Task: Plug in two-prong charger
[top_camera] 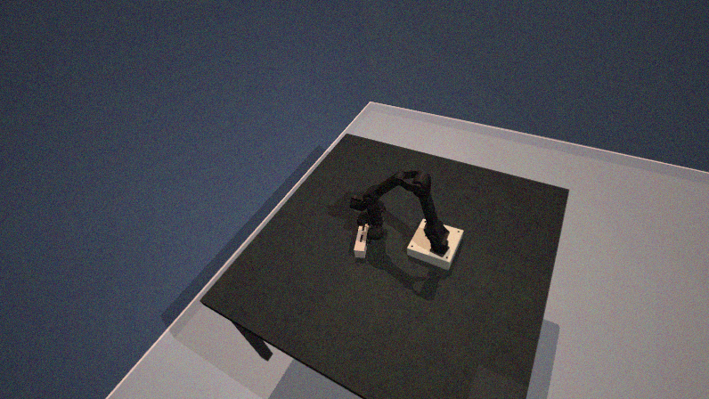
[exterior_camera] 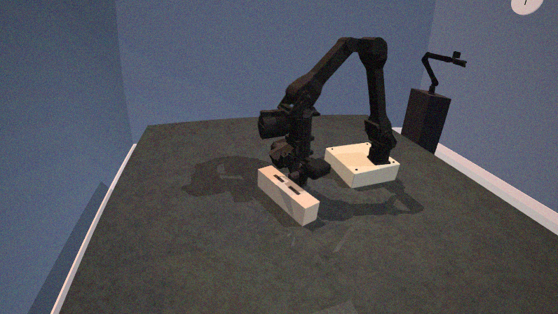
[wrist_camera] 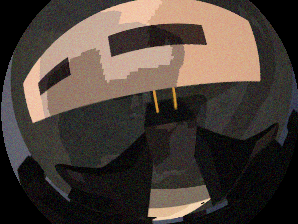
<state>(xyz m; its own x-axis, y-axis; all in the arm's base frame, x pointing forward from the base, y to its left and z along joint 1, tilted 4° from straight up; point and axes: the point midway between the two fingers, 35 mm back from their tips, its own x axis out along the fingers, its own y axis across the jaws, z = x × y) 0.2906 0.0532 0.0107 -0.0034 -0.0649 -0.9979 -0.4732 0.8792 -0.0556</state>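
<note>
The dark charger is 20 mm ahead of my gripper tip, 10 mm to the left of it and 10 mm above it.
</note>
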